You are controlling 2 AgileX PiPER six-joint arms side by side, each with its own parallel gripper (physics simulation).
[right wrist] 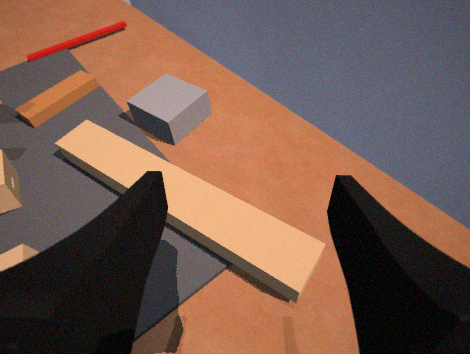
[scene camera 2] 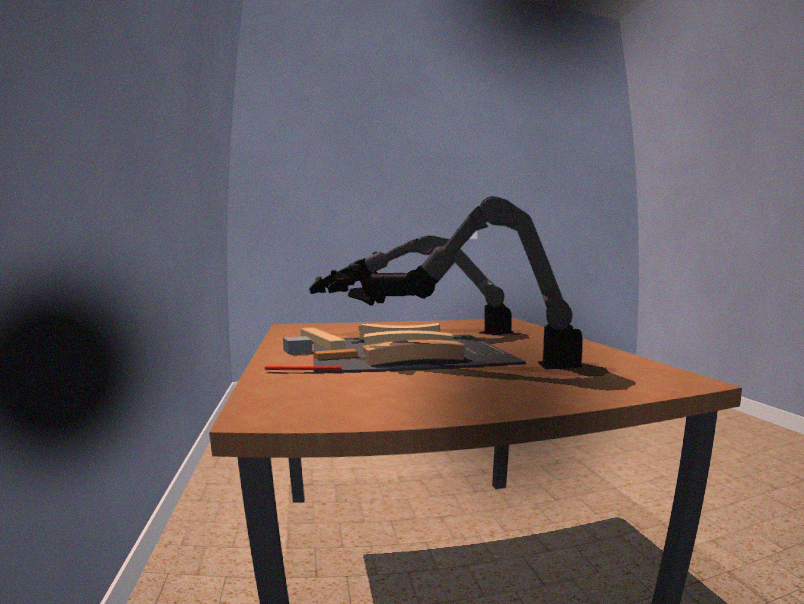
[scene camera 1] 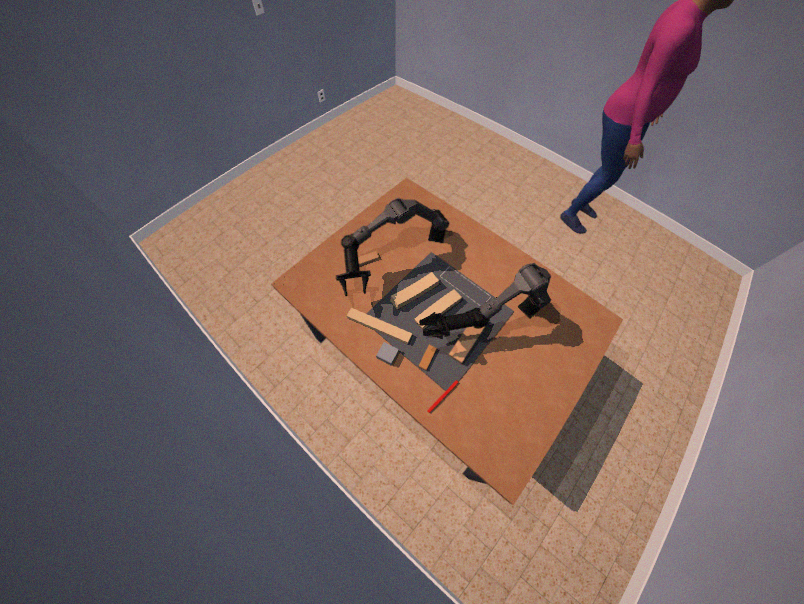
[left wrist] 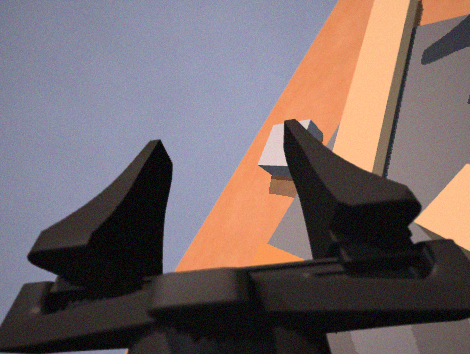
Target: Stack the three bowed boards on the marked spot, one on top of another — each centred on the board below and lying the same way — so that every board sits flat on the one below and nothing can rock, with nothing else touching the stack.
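Observation:
Three bowed boards lie apart, side by side, on the dark mat: one board (scene camera 1: 415,290) (scene camera 2: 399,330), a middle board (scene camera 1: 441,304) (scene camera 2: 408,337) and a third board (scene camera 1: 459,351) (scene camera 2: 415,353) partly hidden by the left arm in scene camera 1. In scene camera 2 the far one dips in its middle; the nearest arches upward. The marked spot (scene camera 1: 467,284) is a thin outline with no board on it. My left gripper (scene camera 1: 428,323) (scene camera 2: 360,295) (left wrist: 224,143) is open, above the boards. My right gripper (scene camera 1: 355,292) (scene camera 2: 317,286) (right wrist: 247,192) is open, above the table near the long plank.
A long plank (scene camera 1: 380,325) (scene camera 2: 323,338) (left wrist: 377,85) (right wrist: 200,205) lies across the mat's edge (right wrist: 190,270). A grey block (scene camera 1: 388,353) (scene camera 2: 297,344) (left wrist: 274,145) (right wrist: 167,102), an orange block (scene camera 1: 428,356) (scene camera 2: 336,354) (right wrist: 57,97) and a red stick (scene camera 1: 443,396) (scene camera 2: 302,368) (right wrist: 77,41) lie nearby.

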